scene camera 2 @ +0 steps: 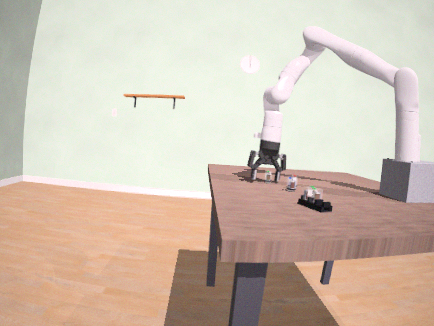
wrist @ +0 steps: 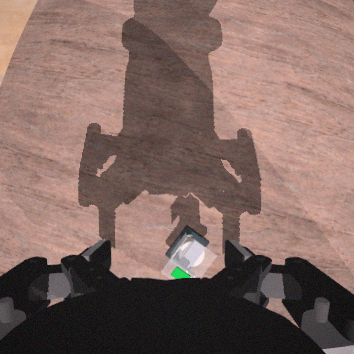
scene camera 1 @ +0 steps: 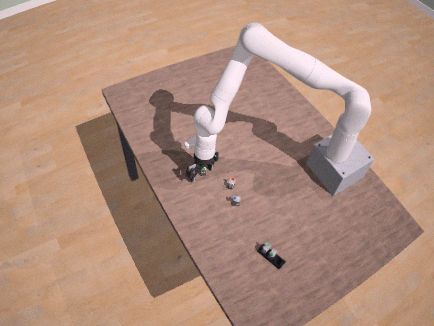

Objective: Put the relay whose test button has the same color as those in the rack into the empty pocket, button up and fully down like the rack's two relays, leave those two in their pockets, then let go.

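Places are measured from the arm's base along level axes (x back, y left, z down), in centimetres.
Pixels of known places: gripper, fingertip midpoint: [scene camera 2: 264,180] [wrist: 167,253] [scene camera 1: 201,174]; arm's base, link origin: [scene camera 2: 405,160] [scene camera 1: 336,153].
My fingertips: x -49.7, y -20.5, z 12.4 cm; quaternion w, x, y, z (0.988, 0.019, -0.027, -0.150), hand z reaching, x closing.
Observation:
For each thing: its top centre in the pictures, then the offset to it from my fingertips. Level surfaces: height alone.
- clear-cased relay with a green button, top centre: [wrist: 188,264] [scene camera 2: 268,171] [scene camera 1: 203,167] dx +1.2, dy -0.8, dz -3.5 cm
- black rack, top centre: [scene camera 2: 315,198] [scene camera 1: 272,254] dx +8.2, dy +42.6, dz -1.4 cm
- red-button relay, top centre: [scene camera 1: 232,180] dx +8.7, dy +9.4, dz -3.5 cm
- blue-button relay, top centre: [scene camera 2: 292,177] [scene camera 1: 237,198] dx +6.8, dy +17.2, dz -3.5 cm
- table, surface height: dz +0.9 cm
A clear-cased relay with a green button [scene camera 1: 203,171] [scene camera 2: 268,176] [wrist: 189,254] stands on the table, button up, turned at an angle to the fingers. My gripper [scene camera 1: 202,174] [scene camera 2: 266,179] [wrist: 167,253] is wide open above the table, pointing down, with this relay between and slightly below its fingertips, nearer the right finger in the wrist view. The black rack [scene camera 1: 280,263] [scene camera 2: 325,206] holds two green-button relays [scene camera 1: 266,247] [scene camera 1: 273,253] side by side; its empty pocket is at the lower-right end in scene camera 1. The gripper body hides part of the relay's near edge in the wrist view.
A red-button relay [scene camera 1: 231,183] and a blue-button relay [scene camera 1: 237,200] stand on the table [scene camera 1: 320,260] between my gripper and the rack. They overlap in scene camera 2. The table's long edge runs near the gripper. The arm's grey base [scene camera 1: 340,170] [scene camera 2: 400,182] is at the far side.

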